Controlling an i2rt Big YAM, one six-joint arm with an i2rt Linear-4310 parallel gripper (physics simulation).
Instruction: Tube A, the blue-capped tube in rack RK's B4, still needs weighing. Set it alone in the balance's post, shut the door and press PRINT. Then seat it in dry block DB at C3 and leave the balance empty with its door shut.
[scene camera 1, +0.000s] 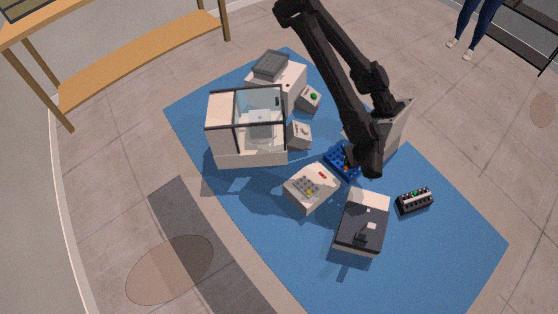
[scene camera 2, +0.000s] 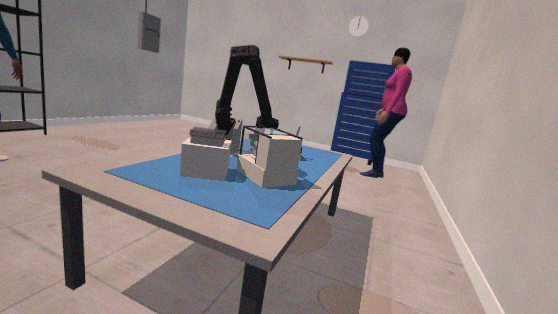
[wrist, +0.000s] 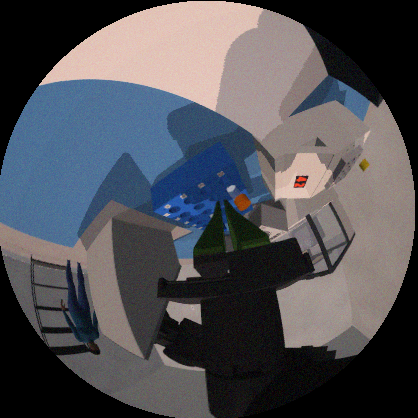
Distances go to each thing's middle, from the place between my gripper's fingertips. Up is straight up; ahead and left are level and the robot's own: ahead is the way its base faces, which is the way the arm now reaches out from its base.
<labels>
Now: the balance (scene camera 1: 245, 127) 17 cm ahead of my hand, 29 cm to the right of it and 8 cm above it. Round my hand: grey-topped box (scene camera 2: 206, 154) 6 cm behind, 41 cm to the right, 6 cm above.
</labels>
